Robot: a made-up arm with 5 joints. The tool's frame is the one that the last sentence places.
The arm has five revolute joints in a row. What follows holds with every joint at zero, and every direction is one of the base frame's.
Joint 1 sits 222.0 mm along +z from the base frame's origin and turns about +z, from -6.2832 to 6.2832 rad.
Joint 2 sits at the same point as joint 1 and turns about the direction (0, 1, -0.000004), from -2.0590 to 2.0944 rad.
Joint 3 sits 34.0 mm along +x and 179.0 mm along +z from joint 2 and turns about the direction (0, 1, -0.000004), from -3.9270 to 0.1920 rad.
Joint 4 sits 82.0 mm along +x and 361.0 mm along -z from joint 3 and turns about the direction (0, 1, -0.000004), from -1.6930 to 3.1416 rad.
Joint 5 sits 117.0 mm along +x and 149.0 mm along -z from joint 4 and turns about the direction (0, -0.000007, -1), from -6.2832 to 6.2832 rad.
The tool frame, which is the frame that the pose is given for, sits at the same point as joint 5; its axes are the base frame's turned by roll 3.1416, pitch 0.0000 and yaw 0.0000 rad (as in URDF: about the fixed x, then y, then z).
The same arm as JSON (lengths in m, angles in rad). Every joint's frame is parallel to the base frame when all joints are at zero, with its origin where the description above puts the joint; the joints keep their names.
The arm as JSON. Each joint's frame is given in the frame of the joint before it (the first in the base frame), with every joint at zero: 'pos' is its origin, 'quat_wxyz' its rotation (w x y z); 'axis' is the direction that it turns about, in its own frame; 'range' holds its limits. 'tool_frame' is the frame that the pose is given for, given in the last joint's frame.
{
  "length_unit": "m",
  "angle_unit": "rad",
  "joints": [
    {
      "joint": "joint 1",
      "pos": [
        0.0,
        0.0,
        0.222
      ],
      "quat_wxyz": [
        1.0,
        0.0,
        0.0,
        0.0
      ],
      "axis": "+z",
      "range": [
        -6.2832,
        6.2832
      ]
    },
    {
      "joint": "joint 2",
      "pos": [
        0.0,
        0.0,
        0.0
      ],
      "quat_wxyz": [
        1.0,
        0.0,
        0.0,
        0.0
      ],
      "axis": "+y",
      "range": [
        -2.059,
        2.0944
      ]
    },
    {
      "joint": "joint 3",
      "pos": [
        0.034,
        0.0,
        0.179
      ],
      "quat_wxyz": [
        1.0,
        0.0,
        0.0,
        0.0
      ],
      "axis": "+y",
      "range": [
        -3.927,
        0.192
      ]
    },
    {
      "joint": "joint 4",
      "pos": [
        0.082,
        0.0,
        -0.361
      ],
      "quat_wxyz": [
        1.0,
        0.0,
        0.0,
        0.0
      ],
      "axis": "+y",
      "range": [
        -1.693,
        3.1416
      ]
    },
    {
      "joint": "joint 5",
      "pos": [
        0.117,
        0.0,
        -0.149
      ],
      "quat_wxyz": [
        1.0,
        0.0,
        0.0,
        0.0
      ],
      "axis": "-z",
      "range": [
        -6.2832,
        6.2832
      ]
    }
  ],
  "tool_frame": {
    "pos": [
      0.0,
      0.0,
      0.0
    ],
    "quat_wxyz": [
      0.000004,
      -1.0,
      0.0,
      0.0
    ]
  }
}

